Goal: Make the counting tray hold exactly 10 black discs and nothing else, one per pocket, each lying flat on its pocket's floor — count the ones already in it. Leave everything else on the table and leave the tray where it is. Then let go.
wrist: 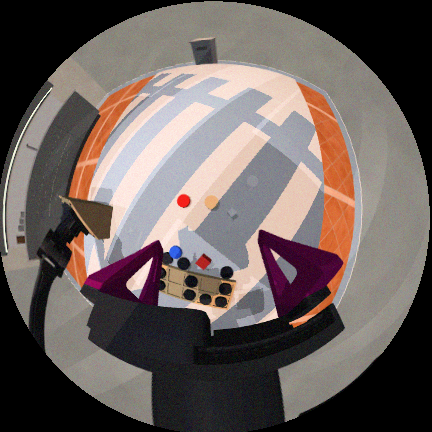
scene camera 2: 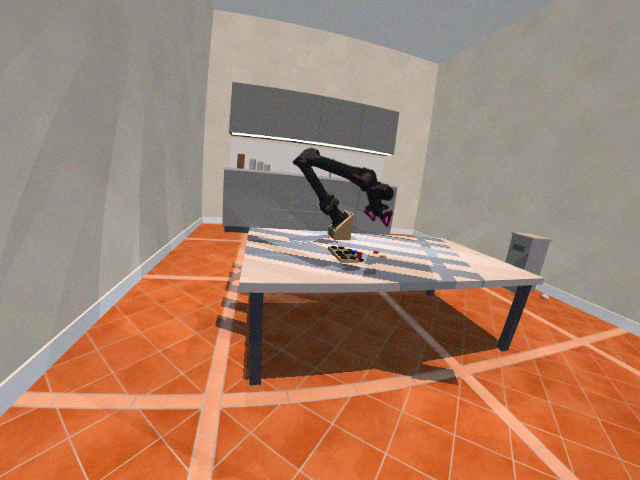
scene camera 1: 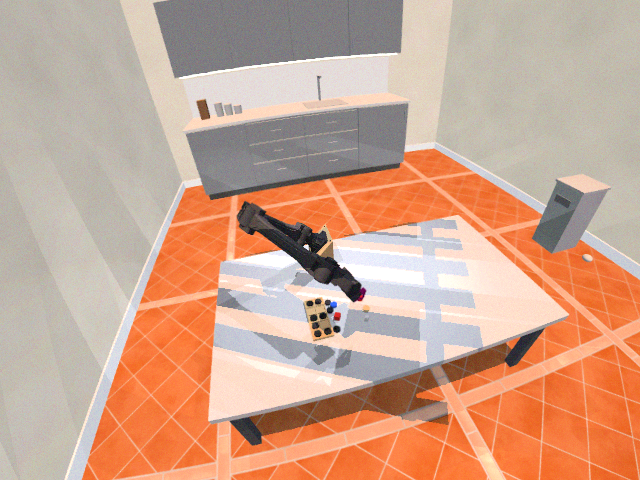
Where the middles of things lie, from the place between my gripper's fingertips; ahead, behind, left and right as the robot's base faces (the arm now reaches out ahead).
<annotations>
Now: hand 180 mm above the counting tray [wrist: 174, 279], 170 mm to the left of it and 30 mm past it.
</annotations>
